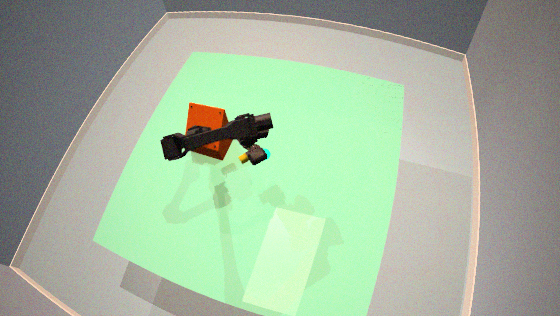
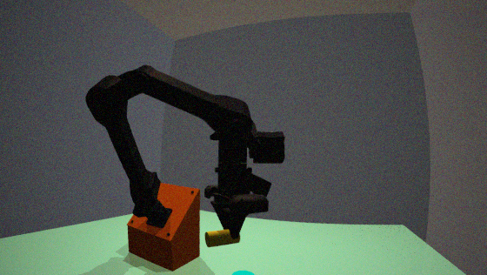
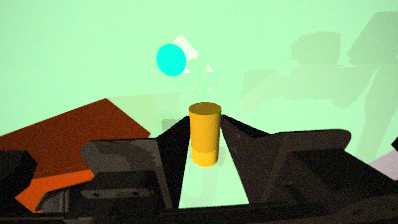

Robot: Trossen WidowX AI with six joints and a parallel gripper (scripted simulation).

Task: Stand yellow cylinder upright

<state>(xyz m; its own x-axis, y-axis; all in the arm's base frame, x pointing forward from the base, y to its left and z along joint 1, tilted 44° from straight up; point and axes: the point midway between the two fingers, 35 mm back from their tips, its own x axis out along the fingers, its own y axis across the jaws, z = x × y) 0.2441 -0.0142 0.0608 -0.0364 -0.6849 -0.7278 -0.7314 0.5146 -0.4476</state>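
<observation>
The cyan circle lies 14 cm below my gripper tip and 8 cm to the left of it. From my gripper tip the other things lie so: yellow tall cylinder: 1 cm to the right, 1 cm behind.
</observation>
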